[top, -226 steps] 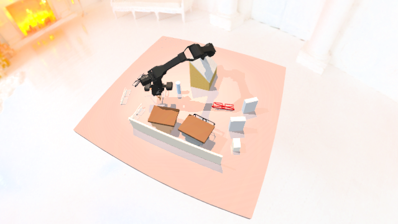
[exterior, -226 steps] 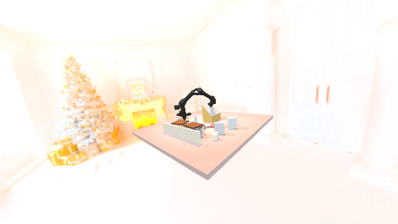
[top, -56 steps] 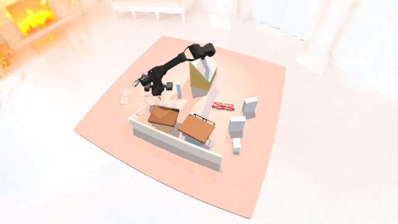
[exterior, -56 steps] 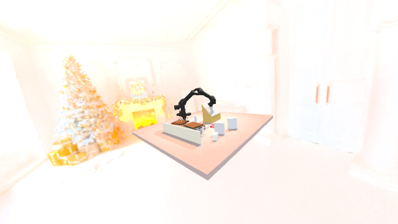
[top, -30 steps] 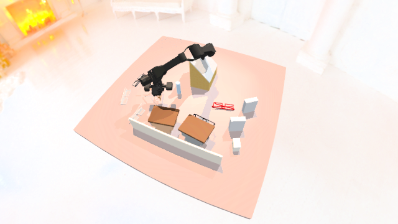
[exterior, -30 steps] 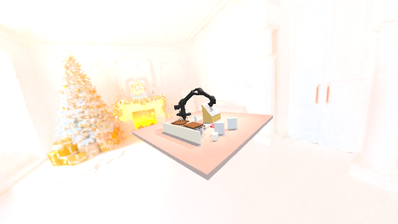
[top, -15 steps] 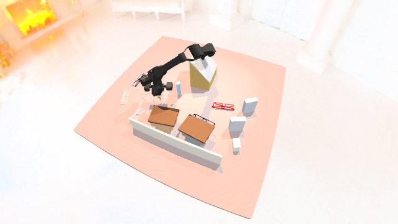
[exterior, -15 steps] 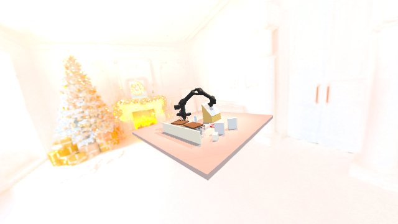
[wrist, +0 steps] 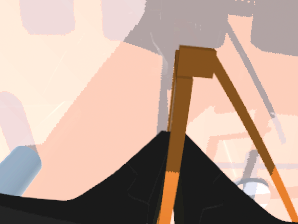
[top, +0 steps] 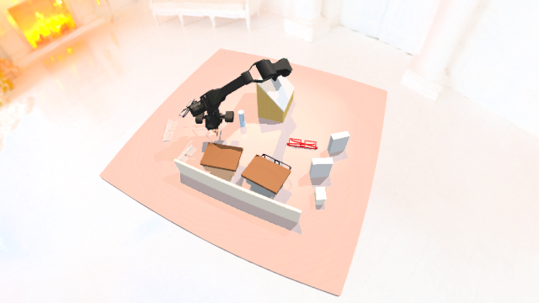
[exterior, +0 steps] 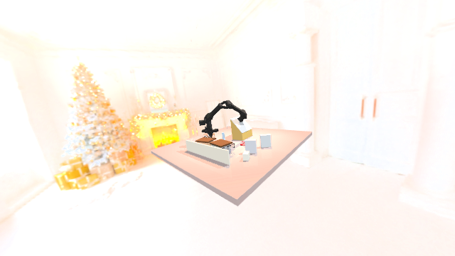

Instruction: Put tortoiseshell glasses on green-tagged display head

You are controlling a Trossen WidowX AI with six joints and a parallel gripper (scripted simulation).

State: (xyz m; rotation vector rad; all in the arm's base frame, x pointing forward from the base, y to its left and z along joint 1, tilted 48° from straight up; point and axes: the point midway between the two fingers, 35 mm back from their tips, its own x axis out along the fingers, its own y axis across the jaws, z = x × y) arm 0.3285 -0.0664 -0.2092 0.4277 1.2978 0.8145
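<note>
Right now my gripper tip is 90 mm to the left of the white post, 60 mm past it and 30 mm above it. From my gripper tip the other things lie so: low white wall 300 mm ahead, 200 mm to the left; then pale blue cylinder 100 mm behind, 90 mm to the left, 10 mm below.
</note>
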